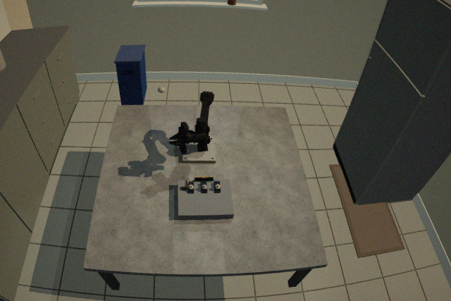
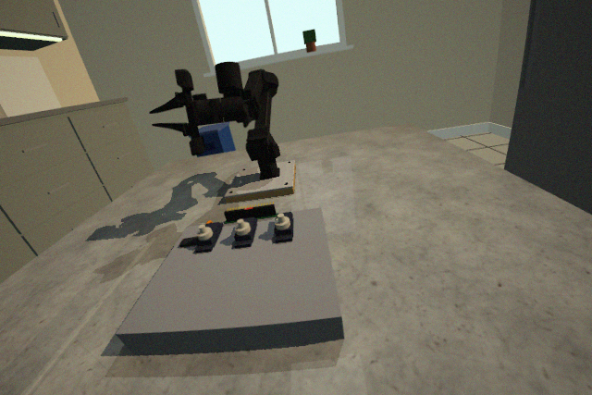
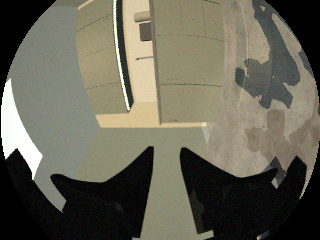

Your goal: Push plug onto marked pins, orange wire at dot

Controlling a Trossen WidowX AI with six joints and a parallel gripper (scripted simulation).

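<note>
Right now the red band is 100 mm ahead of my gripper tip, 180 mm to the left of it and 210 mm below it. Also, from my gripper tip: pin strip 100 mm ahead, 180 mm to the left, 220 mm below; grey printed holder 260 mm ahead, 170 mm to the left, 260 mm below.
</note>
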